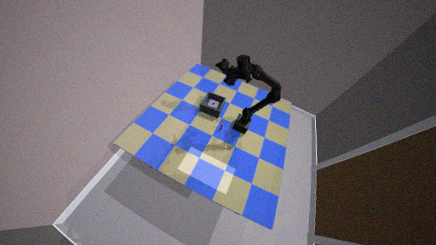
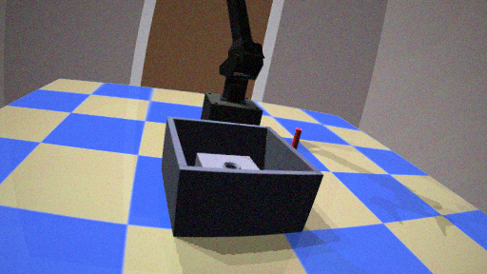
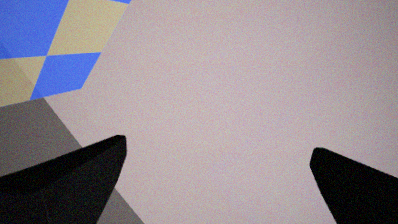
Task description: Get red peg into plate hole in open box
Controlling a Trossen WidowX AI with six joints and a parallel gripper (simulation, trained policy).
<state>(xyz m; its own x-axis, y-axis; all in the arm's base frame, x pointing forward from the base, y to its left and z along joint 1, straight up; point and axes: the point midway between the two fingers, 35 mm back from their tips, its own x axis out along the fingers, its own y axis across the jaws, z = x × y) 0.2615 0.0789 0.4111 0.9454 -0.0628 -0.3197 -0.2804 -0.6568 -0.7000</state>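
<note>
The red peg lies 45 cm below my gripper tip, 16 cm behind it and 7 cm to the left of it. From my gripper tip the other things lie so: grey plate: 44 cm below, 8 cm to the right, 5 cm ahead; then dark box: 46 cm below, 8 cm to the right, 5 cm ahead.
</note>
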